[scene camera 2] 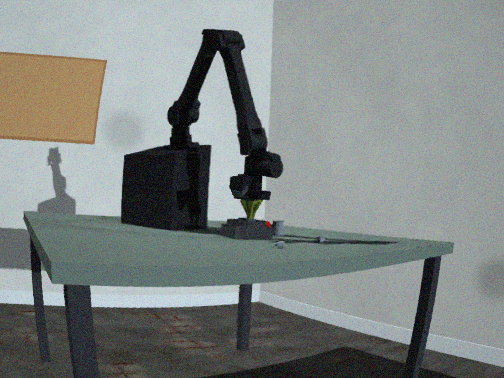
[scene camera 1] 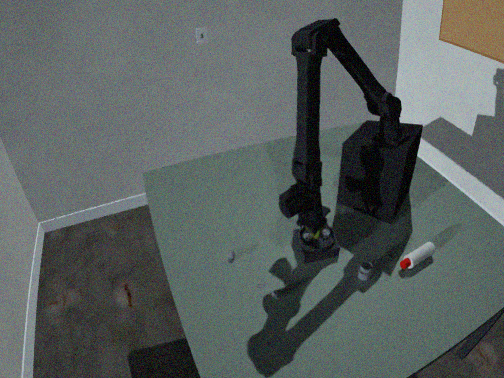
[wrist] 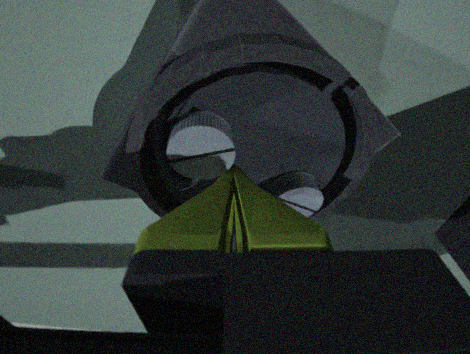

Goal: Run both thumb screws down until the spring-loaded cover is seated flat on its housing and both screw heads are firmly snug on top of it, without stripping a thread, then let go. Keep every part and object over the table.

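Seen in the pictures: gripper, fingertip midpoint: [scene camera 1: 316, 238] [wrist: 233, 176]; arm's base at its link origin: [scene camera 2: 181, 148] [scene camera 1: 391, 138].
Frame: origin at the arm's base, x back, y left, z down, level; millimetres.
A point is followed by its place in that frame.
Observation:
The dark housing [scene camera 1: 314, 255] @(x -406, y 64, z 270 mm) [scene camera 2: 246, 230] @(x -407, y -33, z 272 mm) [wrist: 237, 22] @(x -386, y -45, z 260 mm) stands on the table, with the round dark cover [wrist: 280, 115] @(x -357, y -17, z 251 mm) inside its raised ring. Two pale, knurled, slotted thumb screws show on the cover: one screw [scene camera 1: 307, 236] @(x -392, y 6, z 238 mm) [wrist: 200, 142] @(x -390, y -2, z 238 mm) left of the fingertips in the wrist view, the other screw [scene camera 1: 326, 232] @(x -329, y 30, z 238 mm) [wrist: 302, 199] @(x -328, y 22, z 238 mm) to their lower right, partly hidden by a finger. My gripper [scene camera 1: 316, 233] @(x -367, y 23, z 249 mm) [scene camera 2: 251, 218] @(x -367, y 23, z 249 mm) [wrist: 233, 176] @(x -367, y 23, z 249 mm) is shut and empty, its yellow-green tips together over the cover between the heads. Whether the cover is flat and the heads touch it cannot be told.
A white cylinder with a red end [scene camera 1: 421, 254] @(x -126, y 311, z 254 mm) lies right of the housing in scene view 1. A short grey cylinder [scene camera 1: 365, 271] @(x -330, y 228, z 258 mm) [scene camera 2: 278, 227] @(x -330, y 201, z 272 mm) stands nearer the housing. A small grey piece [scene camera 1: 231, 257] @(x -618, y -100, z 290 mm) lies to the left. The arm's black base block [scene camera 1: 375, 175] @(x -86, y 13, z 118 mm) [scene camera 2: 165, 187] @(x -103, y -133, z 154 mm) stands behind.

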